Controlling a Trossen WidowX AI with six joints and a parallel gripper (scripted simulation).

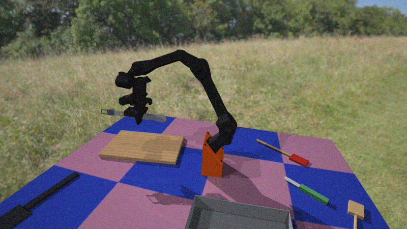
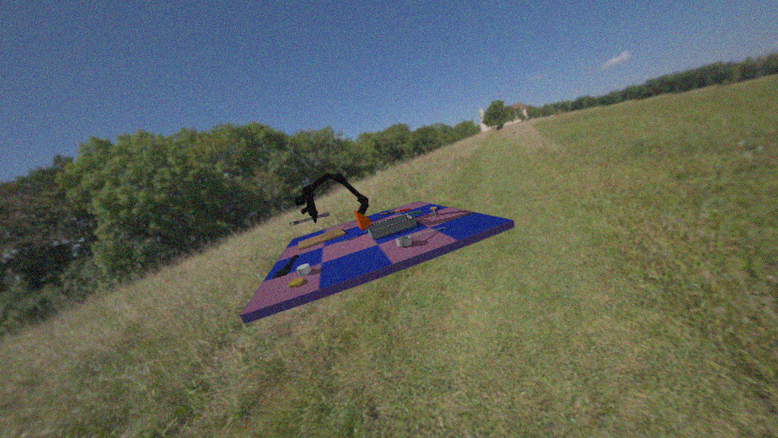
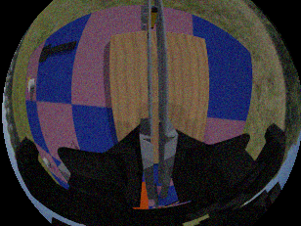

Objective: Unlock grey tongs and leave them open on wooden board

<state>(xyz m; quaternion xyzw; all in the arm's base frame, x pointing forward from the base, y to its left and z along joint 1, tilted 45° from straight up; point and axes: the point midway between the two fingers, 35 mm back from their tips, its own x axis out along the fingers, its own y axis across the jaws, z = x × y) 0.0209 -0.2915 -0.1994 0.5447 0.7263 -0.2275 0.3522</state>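
The wooden board lies 13 cm below my gripper tip and 3 cm behind it. Round my gripper tip: black spatula: 44 cm ahead, 14 cm to the right, 14 cm below; red spatula: 67 cm to the left, 25 cm behind, 14 cm below; grey roasting tin: 53 cm to the left, 28 cm ahead, 12 cm below.
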